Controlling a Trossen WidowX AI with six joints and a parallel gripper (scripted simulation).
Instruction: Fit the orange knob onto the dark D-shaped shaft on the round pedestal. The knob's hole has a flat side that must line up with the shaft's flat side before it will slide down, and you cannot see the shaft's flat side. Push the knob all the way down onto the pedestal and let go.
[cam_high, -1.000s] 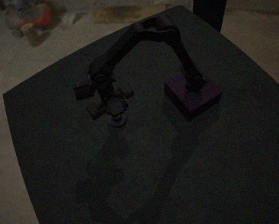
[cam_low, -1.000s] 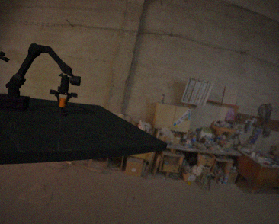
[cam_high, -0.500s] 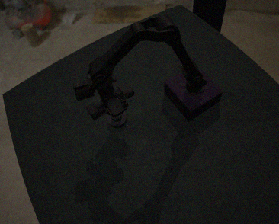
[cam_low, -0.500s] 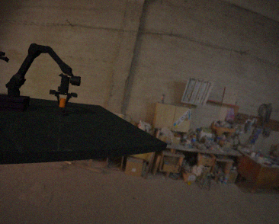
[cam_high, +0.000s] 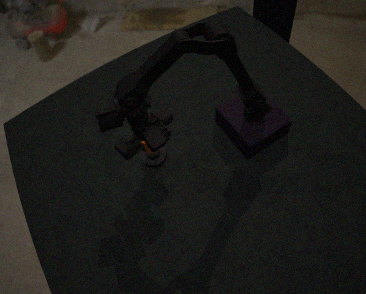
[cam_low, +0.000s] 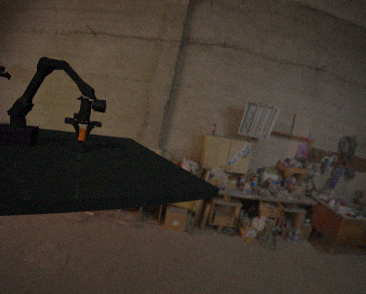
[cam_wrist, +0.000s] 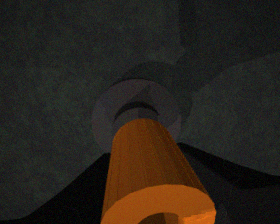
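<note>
Now: gripper tip 20 mm below the orange knob. The rest, counted from my gripper tip: dark shaft: 40 mm below.
</note>
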